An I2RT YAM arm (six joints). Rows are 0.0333 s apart.
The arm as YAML. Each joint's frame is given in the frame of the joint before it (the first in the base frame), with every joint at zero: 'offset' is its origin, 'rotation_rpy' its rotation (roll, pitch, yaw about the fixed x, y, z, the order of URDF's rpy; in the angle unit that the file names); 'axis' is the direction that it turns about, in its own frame. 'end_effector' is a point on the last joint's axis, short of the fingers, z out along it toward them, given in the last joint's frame.
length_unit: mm
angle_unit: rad
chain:
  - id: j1
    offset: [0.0, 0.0, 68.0]
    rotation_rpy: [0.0, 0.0, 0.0]
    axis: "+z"
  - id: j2
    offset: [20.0, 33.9, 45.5]
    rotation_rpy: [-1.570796, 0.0, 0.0]
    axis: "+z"
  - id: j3
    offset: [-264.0, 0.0, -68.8]
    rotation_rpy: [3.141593, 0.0, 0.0]
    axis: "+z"
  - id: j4
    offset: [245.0, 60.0, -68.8]
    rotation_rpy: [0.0, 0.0, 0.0]
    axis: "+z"
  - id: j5
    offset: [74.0, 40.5, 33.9]
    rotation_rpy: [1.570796, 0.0, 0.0]
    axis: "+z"
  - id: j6
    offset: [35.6, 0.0, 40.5]
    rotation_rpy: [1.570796, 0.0, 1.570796]
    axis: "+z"
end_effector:
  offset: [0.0, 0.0, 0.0]
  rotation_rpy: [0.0, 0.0, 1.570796]
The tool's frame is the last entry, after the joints.
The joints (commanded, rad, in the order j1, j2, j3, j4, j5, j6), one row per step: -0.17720 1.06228 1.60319 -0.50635 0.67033 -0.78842; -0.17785 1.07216 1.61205 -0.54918 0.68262 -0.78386; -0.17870 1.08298 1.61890 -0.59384 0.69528 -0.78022; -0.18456 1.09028 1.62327 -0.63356 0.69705 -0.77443; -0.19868 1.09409 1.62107 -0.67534 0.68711 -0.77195; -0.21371 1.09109 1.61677 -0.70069 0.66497 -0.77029; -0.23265 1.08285 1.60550 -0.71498 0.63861 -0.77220; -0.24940 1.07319 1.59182 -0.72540 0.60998 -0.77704; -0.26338 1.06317 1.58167 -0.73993 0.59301 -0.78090; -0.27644 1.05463 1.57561 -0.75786 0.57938 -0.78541
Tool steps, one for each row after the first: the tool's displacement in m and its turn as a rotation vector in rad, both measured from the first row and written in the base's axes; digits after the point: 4 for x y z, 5 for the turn. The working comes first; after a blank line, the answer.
Tool pose at each row, in the base's axes (x y z in m, rotation vector in rad; the steps are taken from these numbers as rounded here): 0.1658 -0.0522 0.5252 0.06833 1.68872 -1.25459; 0.1679 -0.0530 0.5218 0.06130 1.73177 -1.26385; 0.1706 -0.0540 0.5175 0.05114 1.77948 -1.27484; 0.1720 -0.0554 0.5136 0.04095 1.82018 -1.27910; 0.1728 -0.0578 0.5081 0.02310 1.86680 -1.28167; 0.1717 -0.0597 0.5048 0.00682 1.89228 -1.27330; 0.1695 -0.0620 0.5014 -0.00723 1.91006 -1.26530; 0.1675 -0.0637 0.4979 -0.02609 1.92493 -1.25511; 0.1645 -0.0650 0.4950 -0.03703 1.94093 -1.25168; 0.1613 -0.0660 0.4927 -0.04696 1.95822 -1.25038

0.0021 -0.0008 -0.0034 0.01089 0.03970 -0.01289; 0.0048 -0.0018 -0.0077 0.02143 0.08485 -0.02653; 0.0062 -0.0032 -0.0116 0.03253 0.12243 -0.03443; 0.0070 -0.0056 -0.0171 0.04390 0.16733 -0.03893; 0.0059 -0.0075 -0.0204 0.05285 0.19174 -0.03203; 0.0037 -0.0098 -0.0238 0.05920 0.20933 -0.02456; 0.0017 -0.0115 -0.0273 0.06361 0.22608 -0.01239; -0.0013 -0.0128 -0.0302 0.06790 0.24238 -0.00910; -0.0045 -0.0138 -0.0325 0.07193 0.25988 -0.00812
